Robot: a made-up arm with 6 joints.
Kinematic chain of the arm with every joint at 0, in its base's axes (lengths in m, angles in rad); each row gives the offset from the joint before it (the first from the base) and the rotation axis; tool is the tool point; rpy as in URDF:
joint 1: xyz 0 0 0.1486 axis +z
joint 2: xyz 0 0 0 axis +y
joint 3: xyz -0.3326 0 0.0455 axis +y
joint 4: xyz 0.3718 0 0.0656 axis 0.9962 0 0.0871
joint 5: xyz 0 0 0 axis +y
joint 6: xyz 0.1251 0 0.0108 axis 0.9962 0 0.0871
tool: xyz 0 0 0 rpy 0 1.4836 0
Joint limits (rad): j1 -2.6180..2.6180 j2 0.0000..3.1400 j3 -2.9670..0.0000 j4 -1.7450..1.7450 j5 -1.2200..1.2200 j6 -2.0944..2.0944
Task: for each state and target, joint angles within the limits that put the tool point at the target. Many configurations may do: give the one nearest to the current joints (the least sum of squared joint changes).
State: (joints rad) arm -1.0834 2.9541 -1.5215 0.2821 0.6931 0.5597
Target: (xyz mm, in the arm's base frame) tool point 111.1 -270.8 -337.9
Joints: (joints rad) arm -1.2459 3.0503 -1.4000 0.2317 0.7109 0.5597
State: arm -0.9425 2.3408 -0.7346 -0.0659 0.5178 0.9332
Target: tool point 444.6 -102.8 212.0
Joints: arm -0.2335 1.5985 -0.9965 0.0417 0.5747 0.9332
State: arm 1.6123 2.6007 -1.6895 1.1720 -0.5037 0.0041
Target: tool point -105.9 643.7 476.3
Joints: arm 1.8298 1.9500 -1.8112 1.1561 -0.5758 0.0041
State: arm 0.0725 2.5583 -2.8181 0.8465 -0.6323 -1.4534
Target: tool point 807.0 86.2 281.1
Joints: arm 0.1739 2.7964 -2.6728 0.8585 -0.6145 -1.4534
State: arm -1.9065 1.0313 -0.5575 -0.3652 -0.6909 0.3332
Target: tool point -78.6 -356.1 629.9
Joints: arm -1.8617 1.1509 -1.1704 -0.3376 -0.7021 0.3332
